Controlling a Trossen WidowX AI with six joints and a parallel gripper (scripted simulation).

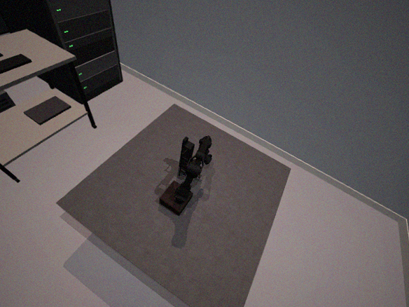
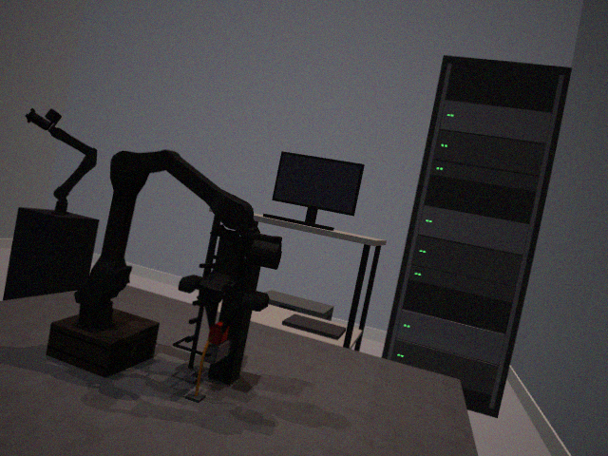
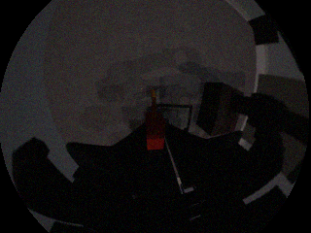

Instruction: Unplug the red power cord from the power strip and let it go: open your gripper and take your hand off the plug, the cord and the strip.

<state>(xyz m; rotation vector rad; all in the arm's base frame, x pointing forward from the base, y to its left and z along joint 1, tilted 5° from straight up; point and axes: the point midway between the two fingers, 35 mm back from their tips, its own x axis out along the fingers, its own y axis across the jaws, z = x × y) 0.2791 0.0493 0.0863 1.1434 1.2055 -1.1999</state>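
My gripper tip is 3 cm to the right of the red plug.
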